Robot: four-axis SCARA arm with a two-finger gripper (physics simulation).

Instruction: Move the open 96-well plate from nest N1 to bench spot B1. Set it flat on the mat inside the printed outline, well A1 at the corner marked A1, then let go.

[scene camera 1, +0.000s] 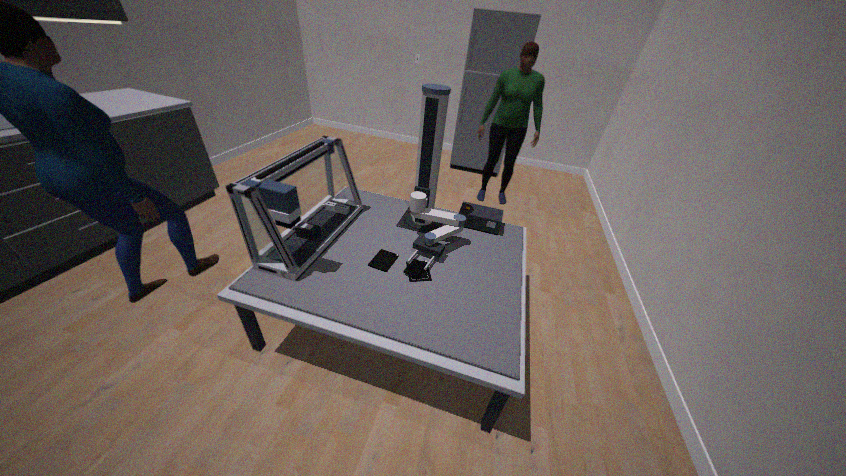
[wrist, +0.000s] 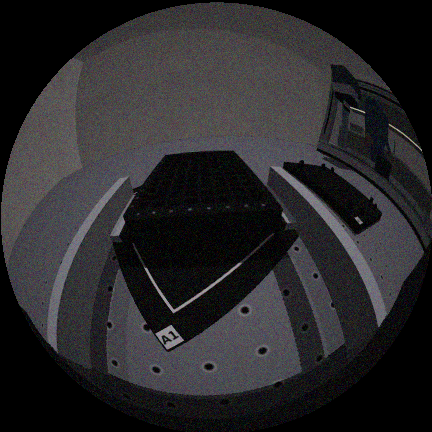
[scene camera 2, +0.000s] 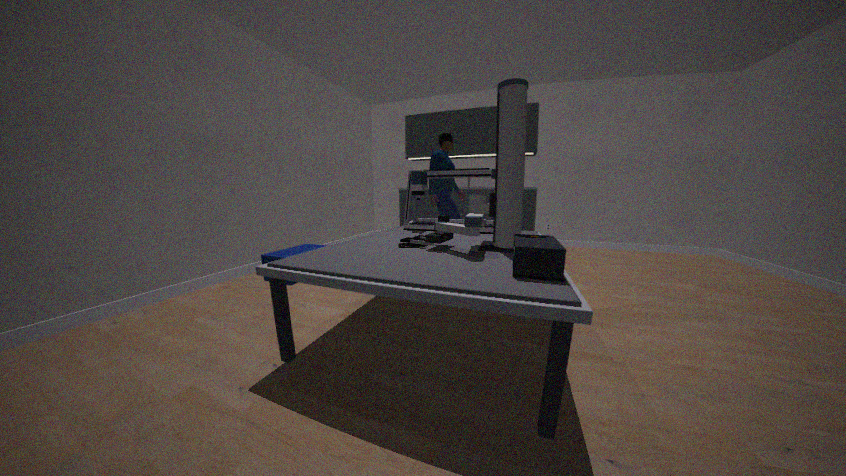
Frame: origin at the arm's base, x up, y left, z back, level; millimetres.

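Where they show: gripper, between the fingertips: (scene camera 1: 416, 265) (wrist: 198, 179) (scene camera 2: 415, 239); arm's base, origin of its link: (scene camera 1: 422, 221) (scene camera 2: 506, 248).
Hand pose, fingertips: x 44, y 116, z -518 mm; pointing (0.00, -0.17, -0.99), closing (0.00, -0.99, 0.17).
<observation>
Each offset is from my fingertips to the top centre of the thing. "*": to the spot under its first point. Level surfaces: height alone.
The dark 96-well plate {dx +3, dy -3, dz -18 mm} (scene camera 1: 417, 268) (wrist: 202, 186) is between the two fingers of my gripper (scene camera 1: 417, 265) (wrist: 198, 179), which is shut on it. It looks level and hangs a little above the black mat {dx -29 mm} (wrist: 215, 301) of spot B1. The plate is turned relative to the white printed outline {* dx -29, dy +9, dz +63 mm} (wrist: 210, 287); one outline corner sticks out from under its near edge, beside the A1 label {* dx -29, dy +34, dz +87 mm} (wrist: 170, 337). The plate hides the rest of the outline. I cannot tell which plate corner is well A1. Nest N1 {dx -9, dy -205, dz -4 mm} (scene camera 1: 383, 260) (wrist: 330, 195) is a dark base with corner pins and holds no plate.
A framed gantry machine (scene camera 1: 288, 267) stands on the table's left side in scene camera 1. The arm's column (scene camera 1: 440, 139) (scene camera 2: 513, 171) and a dark box (scene camera 1: 482, 214) (scene camera 2: 538, 257) stand at the back. One person (scene camera 1: 70, 136) is near the gantry side, another (scene camera 1: 517, 100) behind the table.
</observation>
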